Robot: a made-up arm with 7 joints. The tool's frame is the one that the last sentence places.
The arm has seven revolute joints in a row. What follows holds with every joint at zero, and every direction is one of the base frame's. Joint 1 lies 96.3 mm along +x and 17.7 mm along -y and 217.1 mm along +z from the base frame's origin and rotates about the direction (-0.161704, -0.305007, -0.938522), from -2.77 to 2.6 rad. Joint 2 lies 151.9 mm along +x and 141.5 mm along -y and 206.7 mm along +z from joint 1 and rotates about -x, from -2.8 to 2.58 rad. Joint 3 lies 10.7 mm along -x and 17.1 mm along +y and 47 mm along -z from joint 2 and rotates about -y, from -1.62 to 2.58 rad. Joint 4 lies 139.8 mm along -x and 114 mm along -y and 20.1 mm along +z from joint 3 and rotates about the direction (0.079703, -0.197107, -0.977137), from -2.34 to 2.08 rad. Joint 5 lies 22.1 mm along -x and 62.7 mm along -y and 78.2 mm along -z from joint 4 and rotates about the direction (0.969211, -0.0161, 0.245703), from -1.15 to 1.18 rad. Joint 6 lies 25.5 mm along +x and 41 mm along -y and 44.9 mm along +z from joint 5 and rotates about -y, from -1.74 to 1.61 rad. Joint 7 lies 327.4 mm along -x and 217 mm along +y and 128.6 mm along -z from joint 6 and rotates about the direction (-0.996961, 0.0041, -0.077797), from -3.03 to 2.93 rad. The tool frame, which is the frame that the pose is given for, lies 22.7 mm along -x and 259.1 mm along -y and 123.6 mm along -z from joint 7; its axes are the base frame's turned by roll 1.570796, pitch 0 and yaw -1.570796 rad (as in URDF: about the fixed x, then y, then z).
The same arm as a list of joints. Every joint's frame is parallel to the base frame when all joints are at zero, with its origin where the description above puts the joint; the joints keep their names.
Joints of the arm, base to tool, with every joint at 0 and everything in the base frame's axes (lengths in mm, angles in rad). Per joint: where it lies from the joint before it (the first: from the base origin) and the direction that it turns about. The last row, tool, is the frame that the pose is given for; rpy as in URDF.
joint 1: axis -0.161704 -0.305007 -0.938522 offset 96.3 -17.7 217.1
joint 2: axis -1 0 0 offset 151.9 -141.5 206.7
joint 3: axis 0 -1 0 offset -10.7 17.1 -47
joint 4: axis 0.079703 -0.197107 -0.977137 offset -139.8 -114 20.1
joint 5: axis 0.969211 -0.0161 0.245703 offset -22.1 -62.7 -78.2
joint 6: axis 0 -1 0 offset 25.5 -41 44.9
joint 7: axis -0.996961 0.0041 -0.077797 offset -327.4 217 -128.6
tool: offset -22.7 -259.1 -123.6 rpy 1.5708 0 -1.5708
Joint limits (rad, base to tool): -2.77..2.6 -2.8..2.58 -1.62..2.58 -2.34..2.08 -1.15..1.18 -1.74..1.61 -3.03..2.93

